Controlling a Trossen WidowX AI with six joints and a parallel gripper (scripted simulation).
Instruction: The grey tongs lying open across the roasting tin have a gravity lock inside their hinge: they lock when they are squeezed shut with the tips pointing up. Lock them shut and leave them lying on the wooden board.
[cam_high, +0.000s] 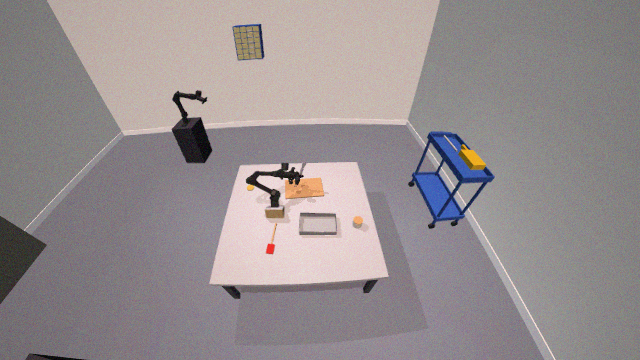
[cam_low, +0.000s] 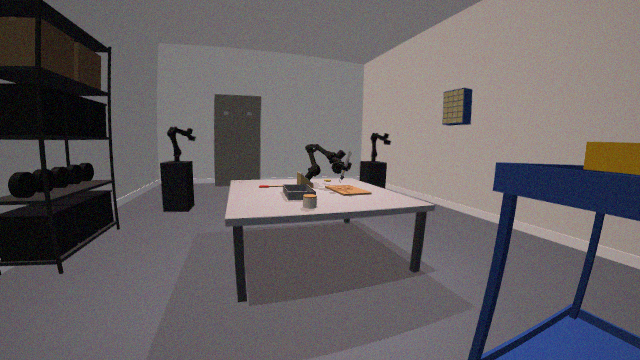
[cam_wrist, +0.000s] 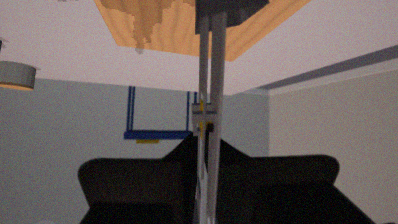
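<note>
Now: the board 16 cm below my gripper tip. From my gripper tip the other things lie so: grey roasting tin (14 cm ahead, 42 cm to the right, 14 cm below); then yellow object (53 cm behind, 1 cm to the right, 15 cm below).
</note>
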